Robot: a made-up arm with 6 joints.
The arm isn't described. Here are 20 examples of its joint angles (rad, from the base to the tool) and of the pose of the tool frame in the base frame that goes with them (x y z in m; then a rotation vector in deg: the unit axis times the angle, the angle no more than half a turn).
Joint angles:
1: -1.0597 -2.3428 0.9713 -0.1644 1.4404 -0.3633
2: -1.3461 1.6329 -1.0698 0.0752 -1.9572 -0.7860
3: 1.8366 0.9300 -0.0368 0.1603 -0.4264 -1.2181
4: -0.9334 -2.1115 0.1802 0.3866 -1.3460 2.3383
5: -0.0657 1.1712 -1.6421 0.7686 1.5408 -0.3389
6: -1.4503 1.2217 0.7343 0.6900 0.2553 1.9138
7: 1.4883 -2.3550 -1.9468 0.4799 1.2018 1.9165
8: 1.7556 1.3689 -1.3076 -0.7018 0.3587 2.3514
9: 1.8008 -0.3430 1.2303 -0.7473 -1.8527 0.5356
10: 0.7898 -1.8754 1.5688 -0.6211 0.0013 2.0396
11: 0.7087 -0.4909 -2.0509 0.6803 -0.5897 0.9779
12: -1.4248 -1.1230 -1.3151 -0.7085 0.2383 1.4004
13: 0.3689 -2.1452 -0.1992 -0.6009 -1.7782 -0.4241
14: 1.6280 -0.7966 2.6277 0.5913 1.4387 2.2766
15: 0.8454 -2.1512 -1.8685 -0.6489 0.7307 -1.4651
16: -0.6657 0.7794 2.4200 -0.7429 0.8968 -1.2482
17: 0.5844 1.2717 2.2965 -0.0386 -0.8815 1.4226
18: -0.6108 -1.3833 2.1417 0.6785 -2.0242 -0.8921
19: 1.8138 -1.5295 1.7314 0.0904 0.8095 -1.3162
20: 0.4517 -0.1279 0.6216 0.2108 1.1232 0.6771
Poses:
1: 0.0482 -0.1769 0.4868 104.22 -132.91 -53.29
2: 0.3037 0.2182 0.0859 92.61 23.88 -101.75
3: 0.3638 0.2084 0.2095 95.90 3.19 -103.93
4: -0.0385 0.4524 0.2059 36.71 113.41 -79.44
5: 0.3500 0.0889 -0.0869 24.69 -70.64 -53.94
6: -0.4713 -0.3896 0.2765 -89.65 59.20 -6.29
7: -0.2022 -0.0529 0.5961 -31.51 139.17 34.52
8: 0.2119 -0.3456 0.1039 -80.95 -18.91 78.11
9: 0.3280 0.0625 0.5776 82.50 -113.24 -62.33
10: -0.3560 0.4466 -0.1834 -22.13 60.95 -86.98
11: 0.0631 -0.4153 0.0777 -38.89 -101.28 -87.77
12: 0.0407 0.3159 -0.1137 19.26 64.74 -126.04
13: -0.3762 -0.2230 0.3893 -118.27 48.32 -13.03
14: -0.0813 -0.2894 -0.0456 -51.89 -60.37 -115.87
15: -0.4960 -0.0044 0.1188 -120.12 40.02 -86.95
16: 0.1405 0.2792 0.0989 66.22 110.52 -104.20
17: -0.3252 0.3863 -0.3050 40.41 -1.45 31.44
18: -0.3504 -0.3415 -0.2984 2.65 43.83 89.32
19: -0.4906 0.1163 0.0364 23.82 42.25 47.06
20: -0.5075 0.0756 -0.0569 46.07 43.20 56.45
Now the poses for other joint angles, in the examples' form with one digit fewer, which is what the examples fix.
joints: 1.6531 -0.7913 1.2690 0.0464 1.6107 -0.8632
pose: -0.439 -0.148 0.338 15.7 93.8 61.0
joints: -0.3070 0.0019 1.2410 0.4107 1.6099 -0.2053
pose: -0.229 0.397 0.154 7.7 110.3 -67.3
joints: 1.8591 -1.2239 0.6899 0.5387 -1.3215 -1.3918
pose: -0.235 0.074 0.706 165.1 -65.3 15.5
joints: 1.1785 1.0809 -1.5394 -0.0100 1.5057 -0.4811
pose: 0.186 0.401 0.035 58.4 -14.4 -67.9
